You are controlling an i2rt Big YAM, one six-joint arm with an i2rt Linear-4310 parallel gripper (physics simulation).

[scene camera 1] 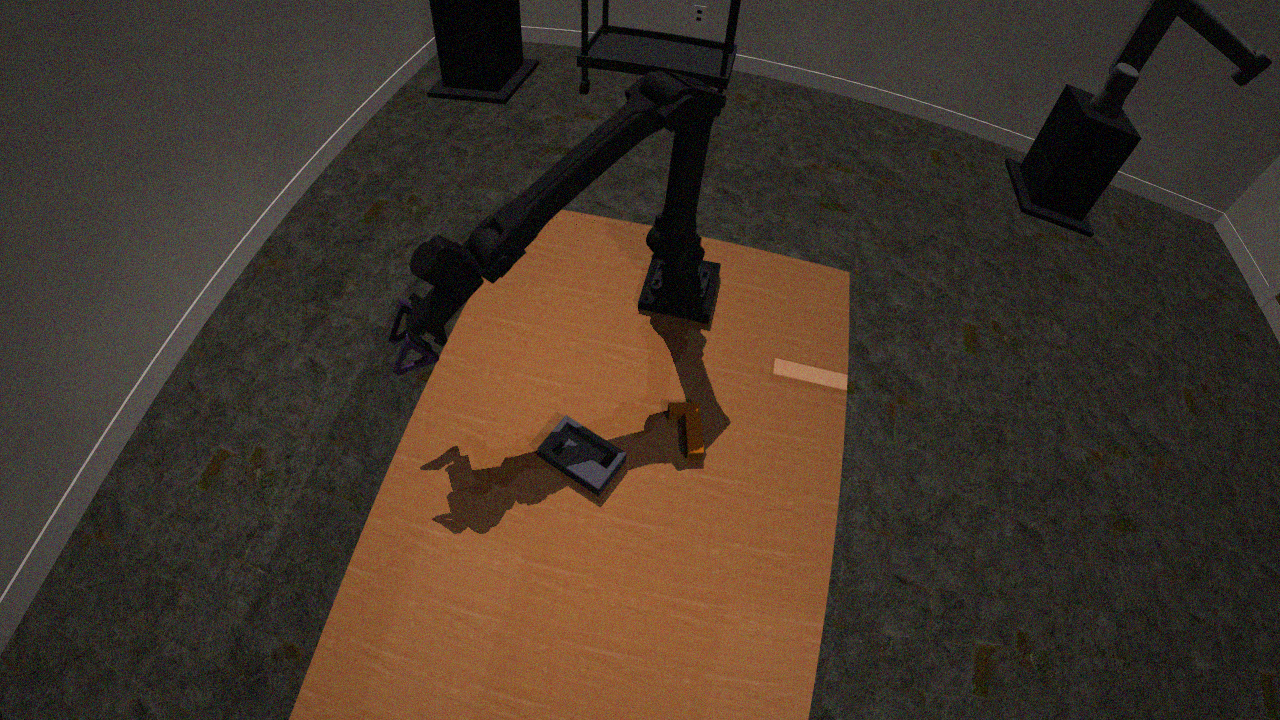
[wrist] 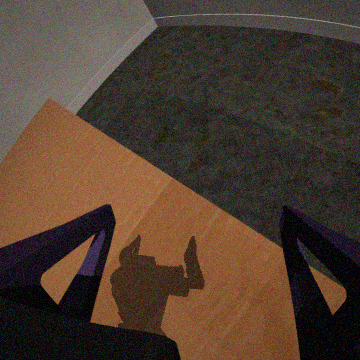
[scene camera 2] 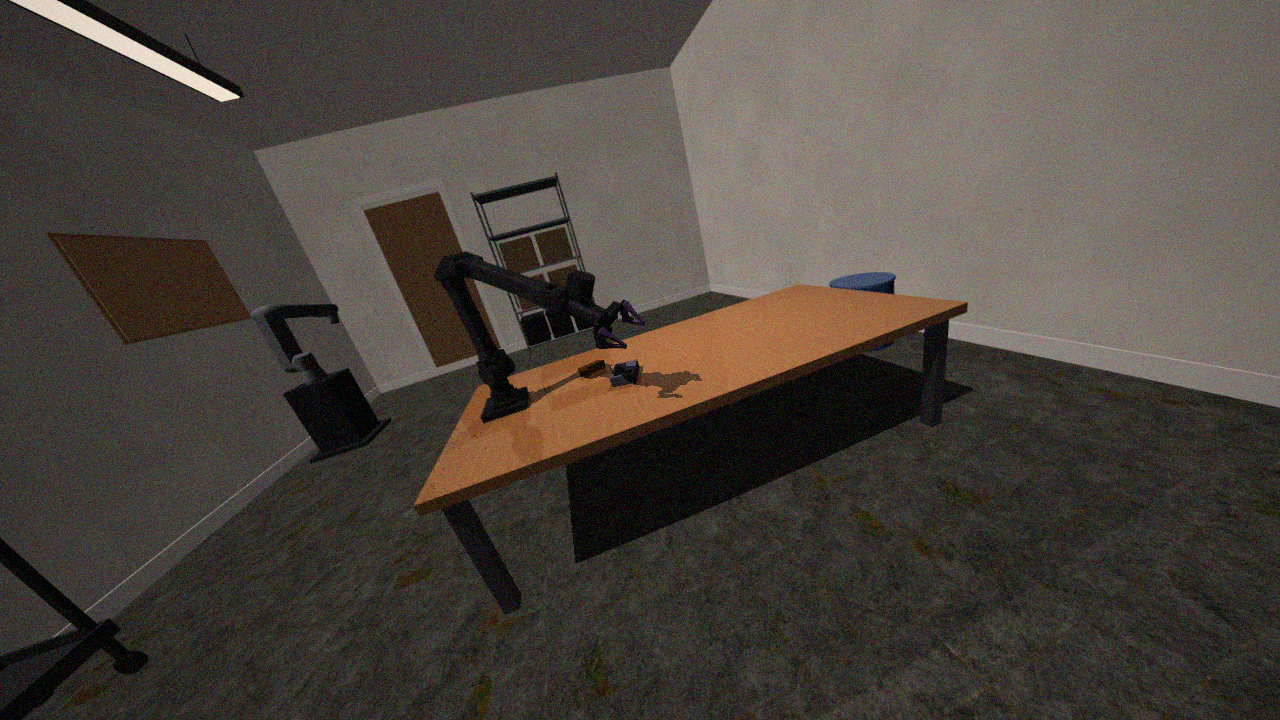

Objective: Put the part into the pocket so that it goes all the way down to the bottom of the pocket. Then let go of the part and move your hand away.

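Observation:
On the table rests an orange L-shaped block (scene camera 1: 689,412), and the orange L-shaped block is out of frame in the wrist view. I also see a grey-blue pocket block (scene camera 1: 582,455). My gripper (scene camera 1: 393,357) is open and holds nothing, and I can see my gripper at (wrist: 194,214) and (scene camera 2: 635,334) as well.

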